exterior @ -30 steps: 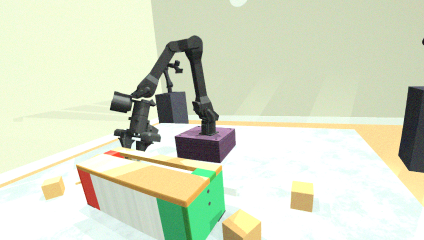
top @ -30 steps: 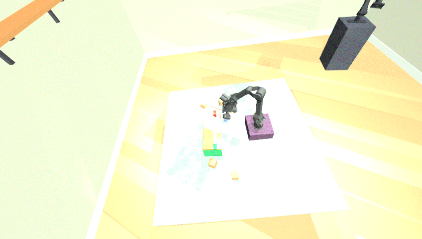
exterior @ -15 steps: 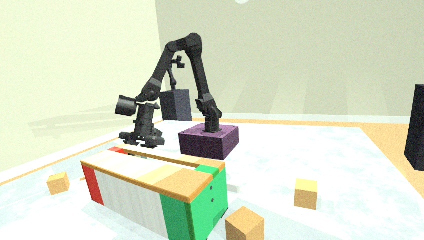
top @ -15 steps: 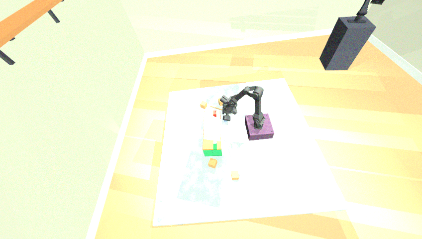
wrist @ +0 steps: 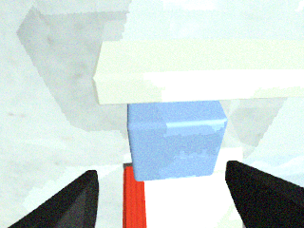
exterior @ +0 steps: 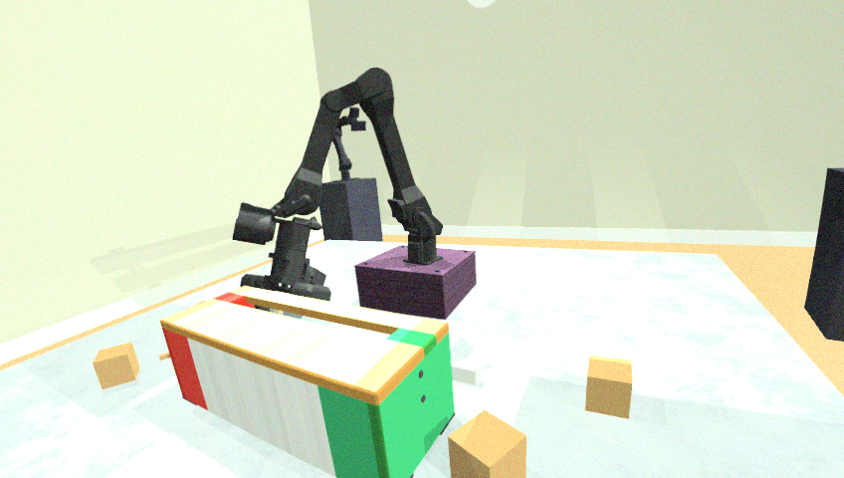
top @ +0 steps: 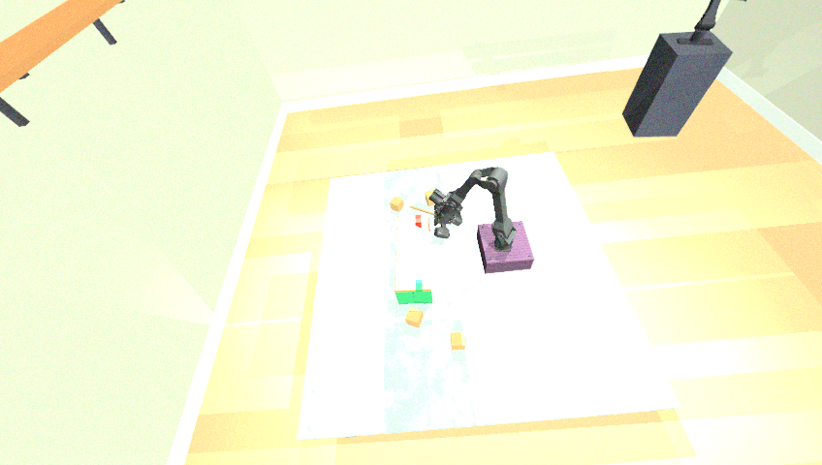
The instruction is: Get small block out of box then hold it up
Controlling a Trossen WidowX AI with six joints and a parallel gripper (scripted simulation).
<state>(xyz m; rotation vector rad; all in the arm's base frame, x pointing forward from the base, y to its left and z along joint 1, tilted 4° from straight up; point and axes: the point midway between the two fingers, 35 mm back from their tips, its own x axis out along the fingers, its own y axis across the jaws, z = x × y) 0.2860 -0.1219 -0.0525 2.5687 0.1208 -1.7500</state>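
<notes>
Now: the blue block 20 mm behind my gripper tip and 10 mm below it. The rest, counted from my gripper tip: long box (180 mm to the left, 40 mm ahead, 40 mm above); thin stick (140 mm to the right, 60 mm ahead, 20 mm below).
</notes>
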